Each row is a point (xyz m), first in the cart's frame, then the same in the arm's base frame.
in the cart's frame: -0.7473 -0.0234 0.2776
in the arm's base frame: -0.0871 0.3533 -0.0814
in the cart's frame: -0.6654 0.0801 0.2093
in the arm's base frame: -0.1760 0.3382 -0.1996
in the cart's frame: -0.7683 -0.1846 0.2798
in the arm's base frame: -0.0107 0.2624 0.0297
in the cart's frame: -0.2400 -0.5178 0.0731
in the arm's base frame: 0.1057 -0.3524 -0.1735
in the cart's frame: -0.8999 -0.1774 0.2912
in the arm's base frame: -0.0358 0.3455 0.1295
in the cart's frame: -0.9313 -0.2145 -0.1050
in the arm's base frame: -0.3566 0.1274 0.2237
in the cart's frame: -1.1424 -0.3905 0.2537
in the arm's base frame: -0.0194 0.3219 0.4533
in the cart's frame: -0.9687 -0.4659 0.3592
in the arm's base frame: 0.1472 0.2343 0.3457
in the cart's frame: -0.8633 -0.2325 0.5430
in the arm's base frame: 0.2108 0.4245 0.1025
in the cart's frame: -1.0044 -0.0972 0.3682
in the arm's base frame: -0.0357 0.4956 0.1570
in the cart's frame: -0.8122 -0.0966 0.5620
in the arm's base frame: 0.1717 0.4938 -0.0204
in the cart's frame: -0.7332 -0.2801 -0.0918
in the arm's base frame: -0.2663 -0.0166 0.1019
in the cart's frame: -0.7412 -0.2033 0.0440
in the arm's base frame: -0.1924 0.1096 0.0471
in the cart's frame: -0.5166 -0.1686 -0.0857
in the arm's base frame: -0.2650 -0.0608 -0.1377
